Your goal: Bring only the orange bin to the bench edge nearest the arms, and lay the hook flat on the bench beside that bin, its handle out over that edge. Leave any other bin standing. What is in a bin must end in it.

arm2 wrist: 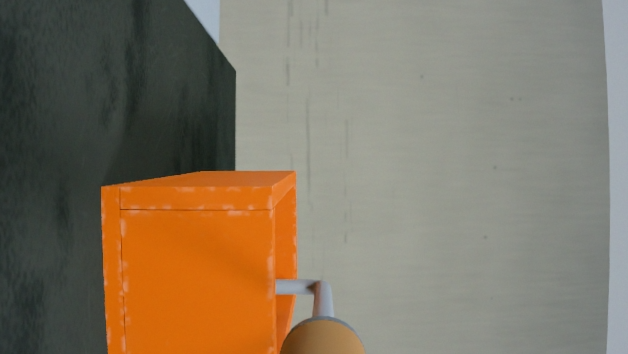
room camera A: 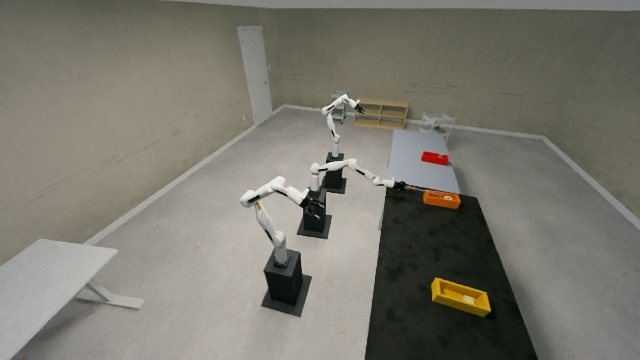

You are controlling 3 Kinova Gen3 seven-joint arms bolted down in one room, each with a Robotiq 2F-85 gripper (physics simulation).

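Note:
The orange bin (arm2 wrist: 195,280) (room camera A: 434,201) stands on the black bench (arm2 wrist: 55,125) (room camera A: 425,250) near its far end in the room view, with a pale roll (room camera A: 447,198) in it. The arm2 gripper is shut on the hook's handle. The hook (arm2 wrist: 323,302) (room camera A: 413,188) reaches over the bin; its bent end runs down behind the bin's near wall, its tip hidden. In the room view, the middle arm's gripper (room camera A: 403,185) holds the hook. The nearest arm's gripper (room camera A: 315,207) looks open and empty; the farthest arm's gripper (room camera A: 360,108) is too small to judge.
A yellow bin (room camera A: 457,298) with a pale block stands on the black bench's near part. A red bin (room camera A: 434,158) stands on the grey-blue bench (room camera A: 412,150) beyond. A white table (room camera A: 45,270), a wooden shelf (room camera A: 381,102) and carts stand around the room.

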